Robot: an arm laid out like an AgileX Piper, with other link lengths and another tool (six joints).
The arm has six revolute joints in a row. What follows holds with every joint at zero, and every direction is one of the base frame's. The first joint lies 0.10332 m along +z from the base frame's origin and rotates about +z. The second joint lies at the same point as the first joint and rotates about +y. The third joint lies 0.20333 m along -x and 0.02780 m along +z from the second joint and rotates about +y. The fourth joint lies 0.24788 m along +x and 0.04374 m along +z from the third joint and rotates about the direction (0.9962, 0, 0.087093). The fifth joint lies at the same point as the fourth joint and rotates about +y. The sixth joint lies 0.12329 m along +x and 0.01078 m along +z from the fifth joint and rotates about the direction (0.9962, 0, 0.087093). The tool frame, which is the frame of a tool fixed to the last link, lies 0.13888 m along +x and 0.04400 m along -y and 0.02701 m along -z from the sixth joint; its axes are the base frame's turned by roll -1.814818, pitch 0.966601 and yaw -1.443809 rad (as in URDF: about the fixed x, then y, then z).
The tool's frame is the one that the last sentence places.
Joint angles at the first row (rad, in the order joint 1, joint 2, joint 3, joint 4, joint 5, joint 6):
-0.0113 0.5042 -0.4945 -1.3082 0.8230 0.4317
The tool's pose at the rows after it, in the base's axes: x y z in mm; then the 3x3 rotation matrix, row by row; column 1 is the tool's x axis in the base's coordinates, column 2 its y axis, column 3 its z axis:
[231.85 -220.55 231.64], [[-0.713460 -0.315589 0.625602], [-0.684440 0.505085 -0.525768], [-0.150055 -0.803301 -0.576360]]
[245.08 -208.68 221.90], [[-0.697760 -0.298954 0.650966], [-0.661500 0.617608 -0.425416], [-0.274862 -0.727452 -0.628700]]
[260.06 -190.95 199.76], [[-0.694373 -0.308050 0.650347], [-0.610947 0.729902 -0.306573], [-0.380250 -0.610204 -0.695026]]
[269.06 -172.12 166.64], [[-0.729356 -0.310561 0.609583], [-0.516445 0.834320 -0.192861], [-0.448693 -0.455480 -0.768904]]
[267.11 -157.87 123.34], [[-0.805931 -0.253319 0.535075], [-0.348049 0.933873 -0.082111], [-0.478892 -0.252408 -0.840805]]
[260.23 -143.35 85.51], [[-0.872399 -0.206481 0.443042], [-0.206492 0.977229 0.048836], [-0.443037 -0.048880 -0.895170]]
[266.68 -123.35 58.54], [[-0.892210 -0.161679 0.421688], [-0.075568 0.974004 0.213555], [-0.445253 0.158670 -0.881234]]
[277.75 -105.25 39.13], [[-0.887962 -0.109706 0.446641], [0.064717 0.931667 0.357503], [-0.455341 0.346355 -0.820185]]
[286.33 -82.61 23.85], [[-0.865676 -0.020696 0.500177], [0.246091 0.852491 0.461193], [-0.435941 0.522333 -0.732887]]
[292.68 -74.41 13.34], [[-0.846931 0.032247 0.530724], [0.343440 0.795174 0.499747], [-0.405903 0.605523 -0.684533]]
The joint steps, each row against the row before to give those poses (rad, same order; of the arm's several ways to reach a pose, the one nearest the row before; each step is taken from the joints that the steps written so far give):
0.0000 0.0607 -0.0870 0.1472 0.0000 -0.0406
0.0000 0.0714 -0.1015 0.1510 0.0043 0.0028
0.0000 0.0925 -0.0915 0.1673 0.0157 0.0050
-0.0078 0.1134 -0.0794 0.1583 0.0388 0.0254
-0.0590 0.1373 -0.0741 0.1754 0.0465 0.0357
-0.0935 0.1301 -0.0737 0.2096 0.0544 -0.0638
-0.1102 0.1145 -0.0641 0.2422 0.0121 -0.0932
-0.1063 0.0981 -0.0386 0.2283 0.0000 -0.0809
-0.0727 0.0711 0.0002 0.1870 -0.0021 0.0019
-0.0386 0.0571 0.0000 0.0927 -0.0110 0.0000

